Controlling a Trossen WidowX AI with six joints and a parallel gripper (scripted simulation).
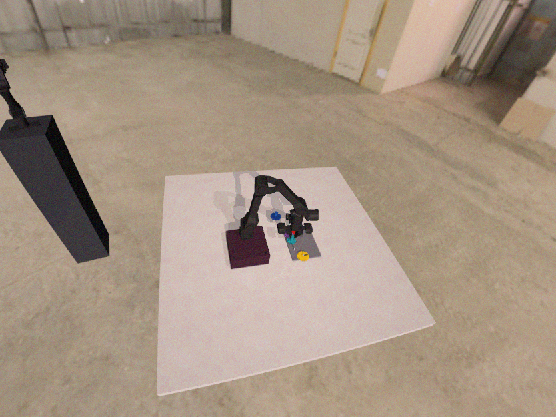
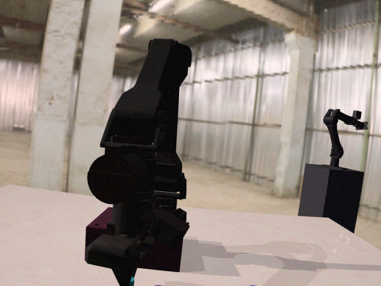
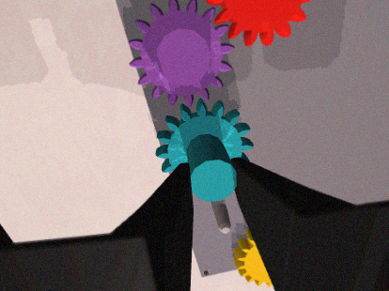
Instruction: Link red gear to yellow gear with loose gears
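Now: the teal gear 1 cm below my gripper tip. From my gripper tip the other things lie so: purple gear 5 cm to the left, 2 cm below, 1 cm ahead; yellow gear 11 cm to the right, 3 cm below, 2 cm ahead; red gear 6 cm to the left, 6 cm ahead, 3 cm below.
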